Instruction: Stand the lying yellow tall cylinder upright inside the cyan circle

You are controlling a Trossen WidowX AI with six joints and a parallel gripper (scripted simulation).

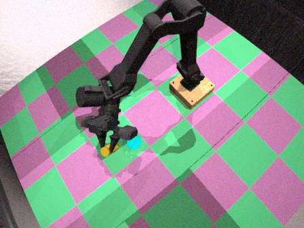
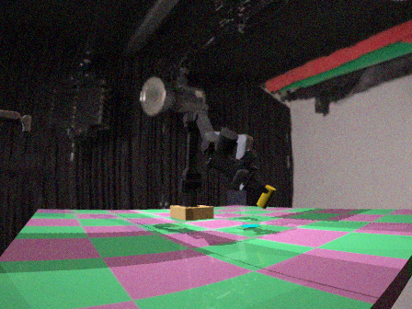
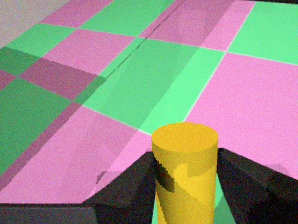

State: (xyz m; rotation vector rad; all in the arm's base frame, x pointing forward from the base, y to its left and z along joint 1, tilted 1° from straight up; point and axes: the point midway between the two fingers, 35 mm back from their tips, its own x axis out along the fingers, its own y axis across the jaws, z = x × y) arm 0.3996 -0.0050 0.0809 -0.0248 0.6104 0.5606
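My gripper tip is now 12 cm above the cyan circle, 9 cm past it and 1 cm to the right of it. From my gripper tip the other things lie so: yellow tall cylinder (2 cm below, 1 cm behind).
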